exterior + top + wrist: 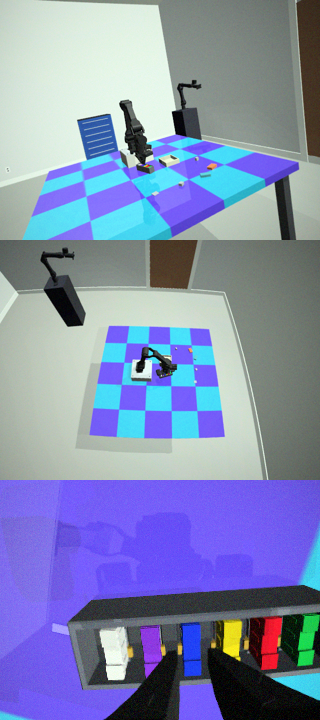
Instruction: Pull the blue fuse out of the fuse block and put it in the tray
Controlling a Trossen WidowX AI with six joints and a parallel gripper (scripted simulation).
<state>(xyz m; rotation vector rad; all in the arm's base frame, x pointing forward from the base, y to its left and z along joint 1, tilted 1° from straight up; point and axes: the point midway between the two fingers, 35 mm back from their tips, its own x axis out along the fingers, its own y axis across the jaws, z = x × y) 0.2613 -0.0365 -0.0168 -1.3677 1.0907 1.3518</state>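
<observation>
The blue fuse is 2 cm below my gripper tip. Also, from my gripper tip: yellow fuse (2 cm below, 2 cm ahead, 1 cm to the left); beige tray (18 cm to the left, 4 cm below, 3 cm ahead); teal block (38 cm ahead, 19 cm to the left, 4 cm below).
</observation>
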